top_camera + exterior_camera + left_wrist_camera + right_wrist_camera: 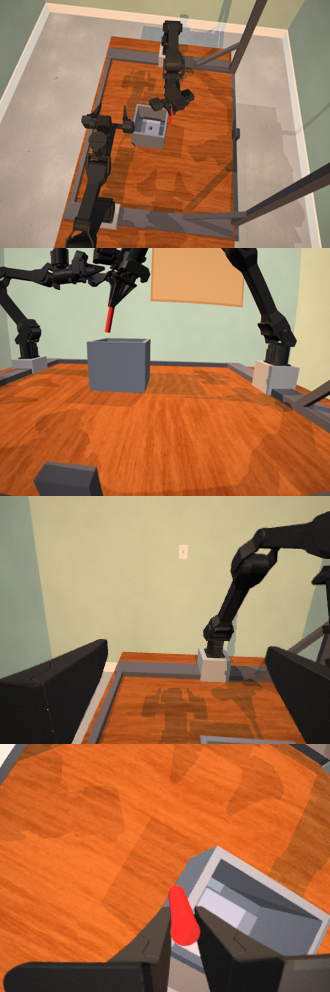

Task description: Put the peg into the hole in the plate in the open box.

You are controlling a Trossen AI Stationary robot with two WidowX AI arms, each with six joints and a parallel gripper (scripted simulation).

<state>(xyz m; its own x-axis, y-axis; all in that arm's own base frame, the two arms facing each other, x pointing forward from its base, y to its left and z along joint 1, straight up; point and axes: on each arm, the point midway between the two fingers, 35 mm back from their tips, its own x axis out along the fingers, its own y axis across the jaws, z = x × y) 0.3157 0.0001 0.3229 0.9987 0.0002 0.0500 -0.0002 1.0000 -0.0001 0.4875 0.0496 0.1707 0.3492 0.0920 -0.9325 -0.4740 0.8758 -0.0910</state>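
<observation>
The red peg lies 10 mm to the left of my right hand and 50 mm below it. The rest, counted from my right hand: pale plate (90 mm ahead, 20 mm to the left, 210 mm below).
</observation>
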